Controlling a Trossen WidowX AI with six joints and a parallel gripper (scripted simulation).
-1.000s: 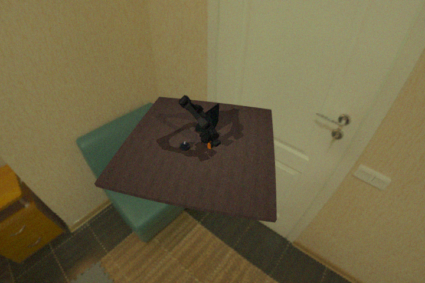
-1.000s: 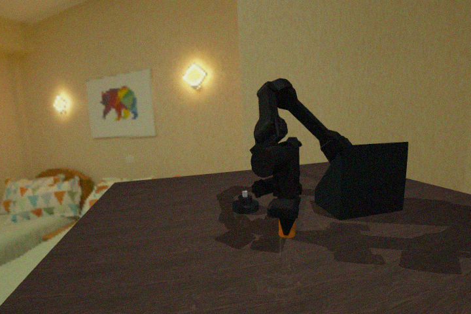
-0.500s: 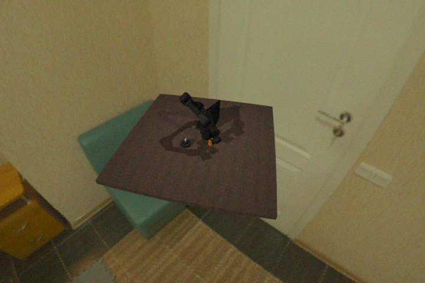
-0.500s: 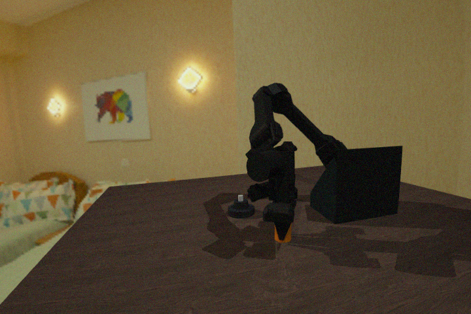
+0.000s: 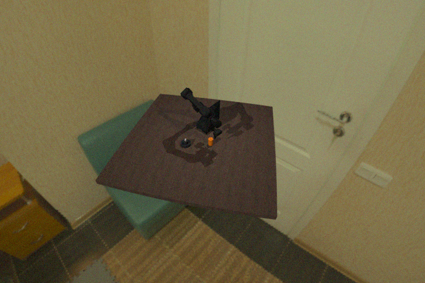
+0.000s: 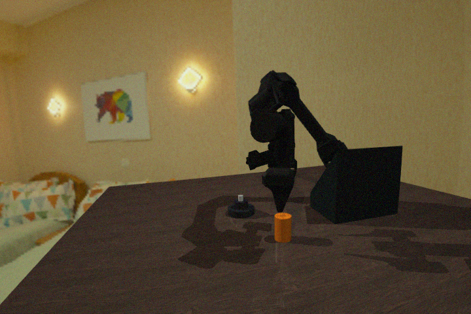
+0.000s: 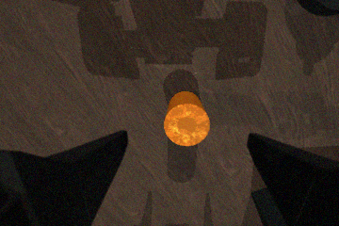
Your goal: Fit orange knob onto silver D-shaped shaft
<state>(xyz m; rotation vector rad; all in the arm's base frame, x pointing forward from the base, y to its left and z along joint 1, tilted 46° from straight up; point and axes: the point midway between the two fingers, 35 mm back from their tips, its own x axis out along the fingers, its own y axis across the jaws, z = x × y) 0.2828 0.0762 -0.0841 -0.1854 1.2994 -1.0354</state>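
Now: gripper tip 40 mm above the orange knob. From my gripper tip the other things lie so: round pedestal (200 mm to the right, 60 mm below, 50 mm ahead).
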